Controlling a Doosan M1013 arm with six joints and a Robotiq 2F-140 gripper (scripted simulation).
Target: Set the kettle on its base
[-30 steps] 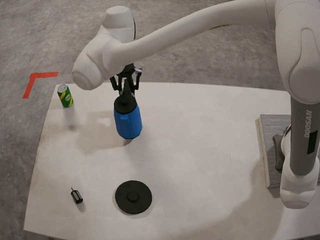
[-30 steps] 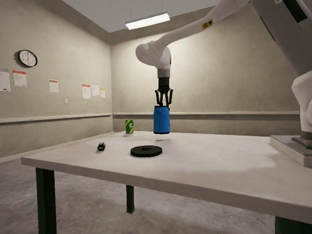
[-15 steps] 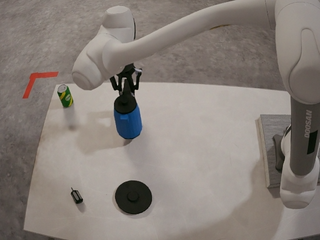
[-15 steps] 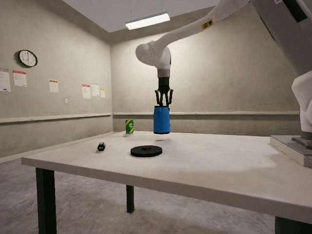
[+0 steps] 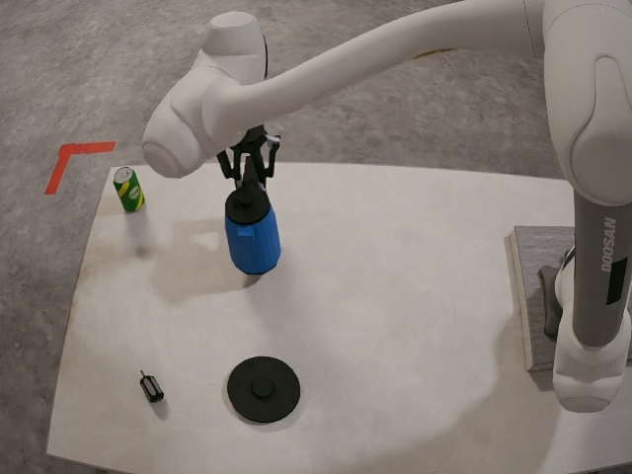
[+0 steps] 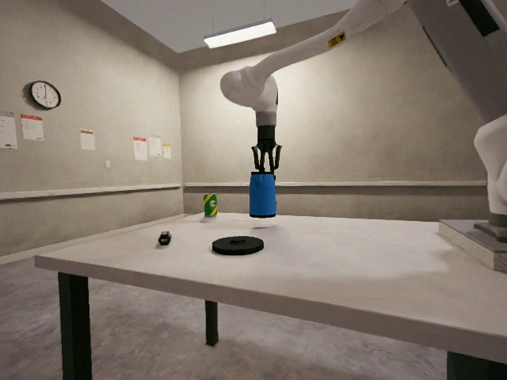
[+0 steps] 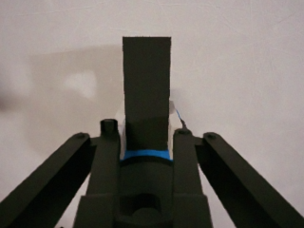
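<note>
Right now the blue kettle is 30 mm to the left of my hand and 60 mm below it. From my hand the other things lie so: green can (360 mm ahead, 80 mm to the right, 130 mm below); then round black base (60 mm behind, 360 mm to the left, 180 mm below).
</note>
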